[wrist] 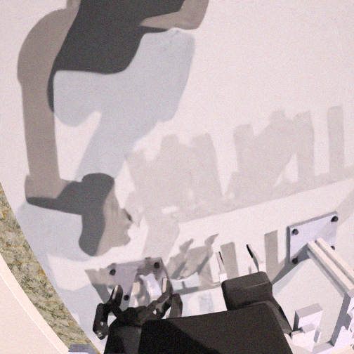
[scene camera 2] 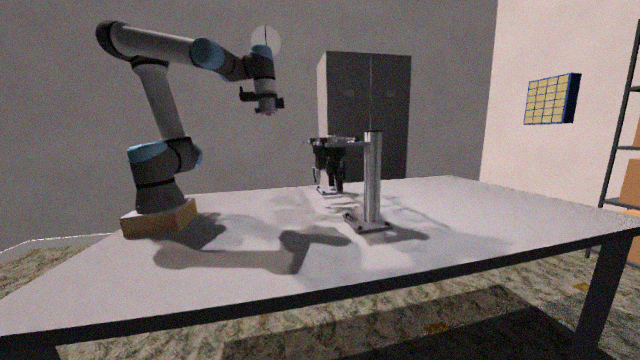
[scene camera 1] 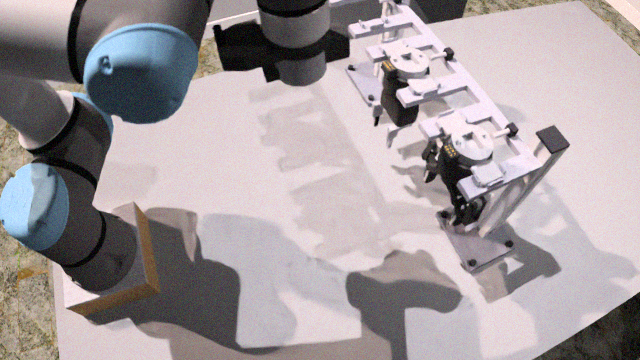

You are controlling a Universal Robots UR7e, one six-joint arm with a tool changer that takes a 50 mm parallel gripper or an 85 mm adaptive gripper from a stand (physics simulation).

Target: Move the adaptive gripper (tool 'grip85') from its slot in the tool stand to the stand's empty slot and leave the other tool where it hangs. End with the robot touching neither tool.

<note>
In view: a parallel gripper (scene camera 1: 405, 65), a black adaptive gripper (scene camera 2: 334, 166) and a tool stand (scene camera 1: 485, 240).
The parallel gripper also shows in the wrist view (wrist: 247, 290).
</note>
